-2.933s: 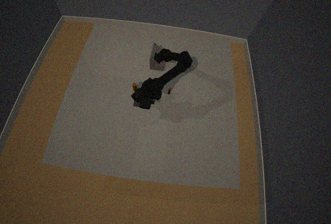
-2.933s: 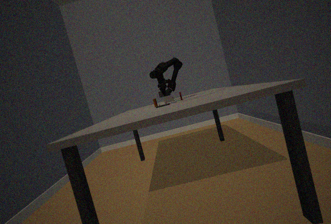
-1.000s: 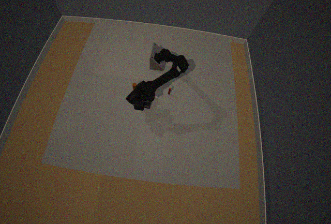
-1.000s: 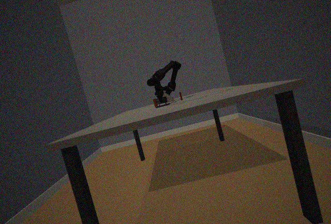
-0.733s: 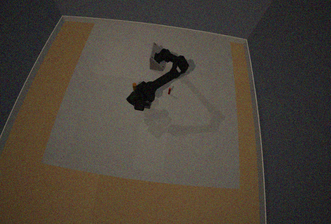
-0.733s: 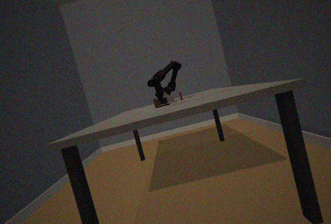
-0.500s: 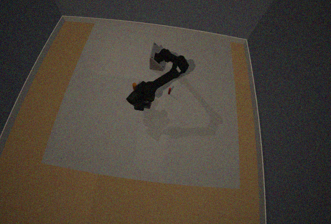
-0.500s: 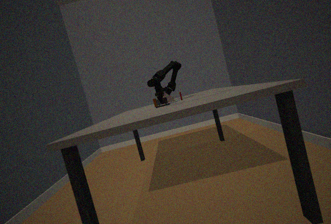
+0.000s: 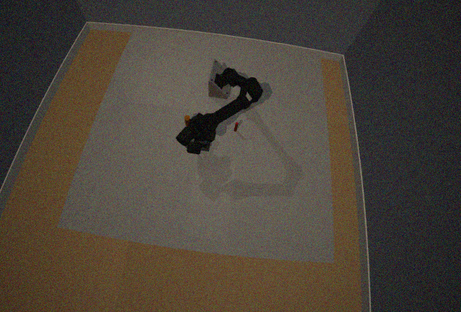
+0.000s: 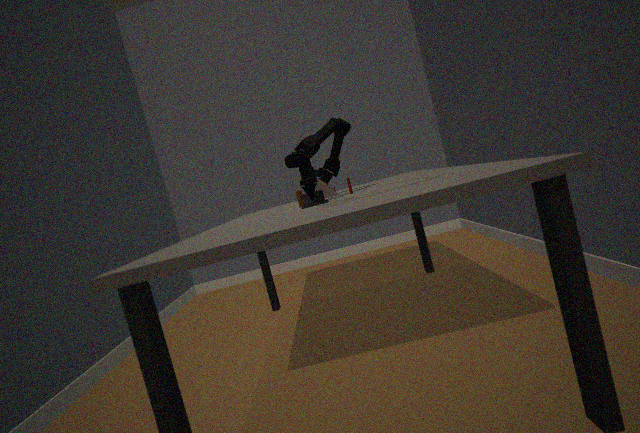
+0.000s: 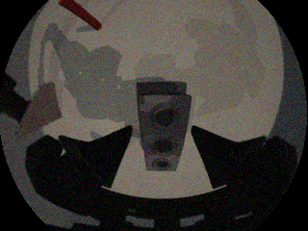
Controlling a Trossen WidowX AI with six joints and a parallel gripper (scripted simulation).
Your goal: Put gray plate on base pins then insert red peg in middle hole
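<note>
The gray plate lies 20 mm above my gripper tip. Round my gripper tip: red peg: 110 mm behind, 180 mm to the left, 20 mm above; then orange cylinder: 90 mm behind, 70 mm to the right, 20 mm above; then dark base: 20 mm below.
</note>
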